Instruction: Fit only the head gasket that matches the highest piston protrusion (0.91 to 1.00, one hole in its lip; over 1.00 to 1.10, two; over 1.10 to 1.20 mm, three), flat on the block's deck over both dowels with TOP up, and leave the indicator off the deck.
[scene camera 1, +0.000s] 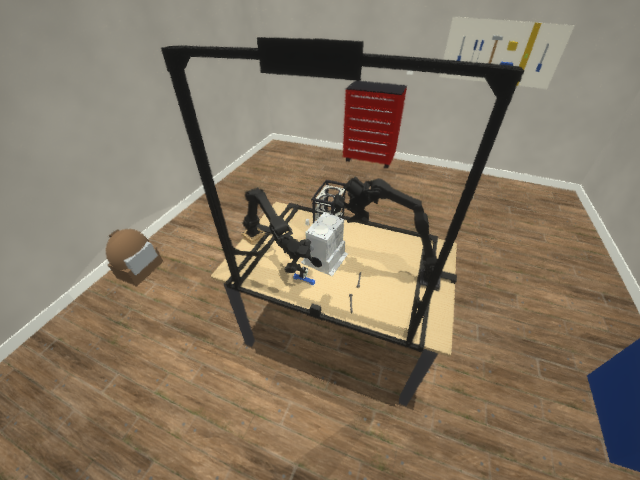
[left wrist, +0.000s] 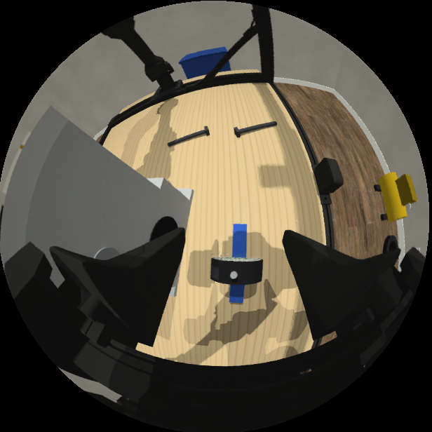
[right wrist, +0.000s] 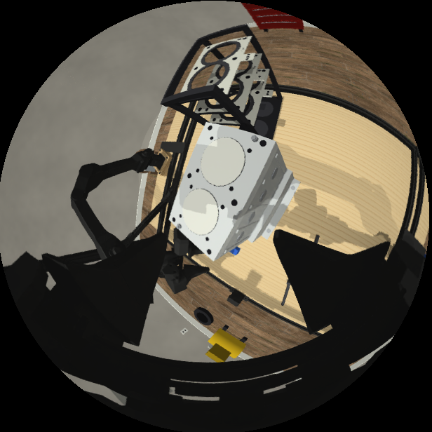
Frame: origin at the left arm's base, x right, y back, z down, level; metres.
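Seen in the pictures: left gripper, fingertip midpoint: (scene camera 1: 308, 266); right gripper, fingertip midpoint: (scene camera 1: 340, 217); left arm's base at its link origin: (scene camera 1: 252, 232).
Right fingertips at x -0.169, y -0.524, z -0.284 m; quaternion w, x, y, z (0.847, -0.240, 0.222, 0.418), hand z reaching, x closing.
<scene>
Pixels of each thing's top centre, then the offset from my right fingertips to it. "pt": a spot on its surface instead.
- grey engine block at its top centre: (scene camera 1: 325, 224) dx +0.012, dy +0.083, dz +0.076 m
- black rack at a spot on its surface: (scene camera 1: 313, 206) pt dx -0.065, dy +0.240, dz +0.081 m
- black dial at its top centre: (scene camera 1: 303, 267) dx +0.203, dy +0.056, dz +0.220 m
The grey engine block (scene camera 1: 325, 243) (left wrist: 100, 160) (right wrist: 260, 187) stands upright. Its deck shows two pale pistons (right wrist: 222, 161) (right wrist: 200, 211) and two small dowels (right wrist: 254, 138) (right wrist: 179, 226), with no gasket on it. Several gaskets (right wrist: 240, 49) stand in the black rack (scene camera 1: 313, 206) (right wrist: 190, 95) behind it; their lip holes are too small to count surely. The indicator, with blue base and black dial (scene camera 1: 303, 279) (left wrist: 236, 271) (right wrist: 235, 251), is on the table beside the block. My left gripper (scene camera 1: 305, 266) (left wrist: 235, 235) is open above it. My right gripper (scene camera 1: 342, 202) (right wrist: 221, 237) is open and empty, above the block and near the rack.
Two dark T-shaped rods (scene camera 1: 358, 280) (scene camera 1: 351, 303) (left wrist: 189, 136) (left wrist: 255, 128) lie on the table right of the block in scene camera 1. A black box (scene camera 1: 315, 310) (left wrist: 328, 175) sits at the table's front edge. Black gantry posts (scene camera 1: 199, 144) rise at the table's sides.
</scene>
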